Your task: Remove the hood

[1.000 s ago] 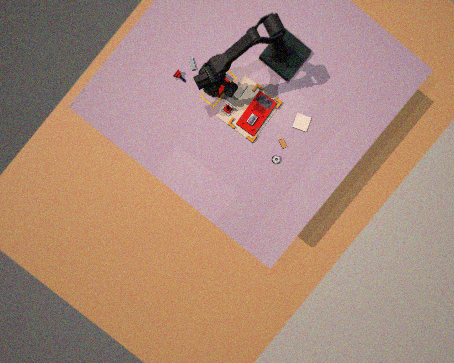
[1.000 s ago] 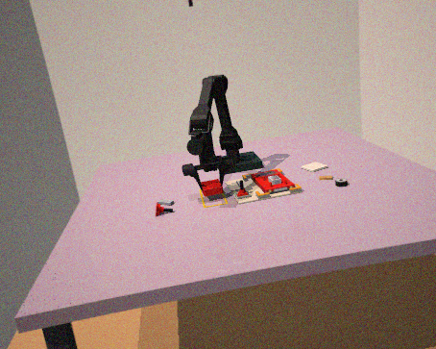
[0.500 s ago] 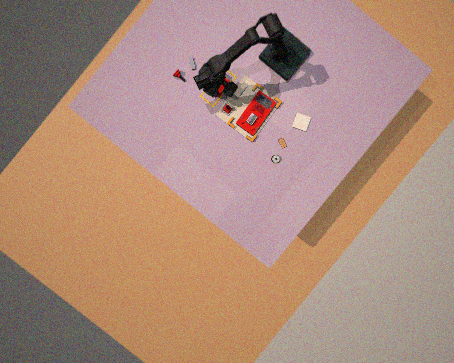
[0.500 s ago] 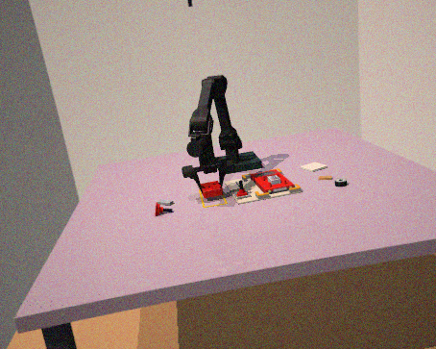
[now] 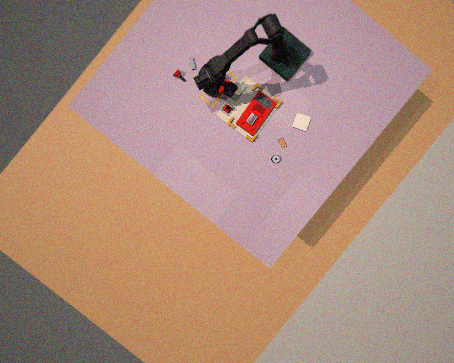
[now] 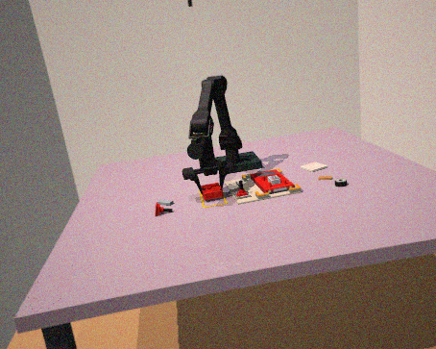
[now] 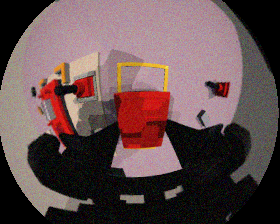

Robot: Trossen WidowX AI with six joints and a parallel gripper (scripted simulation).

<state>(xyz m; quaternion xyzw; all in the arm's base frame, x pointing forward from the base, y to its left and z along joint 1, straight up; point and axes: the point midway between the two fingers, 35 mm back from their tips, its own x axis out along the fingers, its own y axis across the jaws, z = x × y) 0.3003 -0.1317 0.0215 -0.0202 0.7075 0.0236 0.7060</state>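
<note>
Right now the red hood is 10 mm above my gripper tip. Also, from my gripper tip: wheel: 100 mm ahead, 450 mm to the left, 10 mm below; orange piece: 10 mm ahead, 430 mm to the left, 10 mm below; white tile: 130 mm behind, 430 mm to the left, 10 mm below.
</note>
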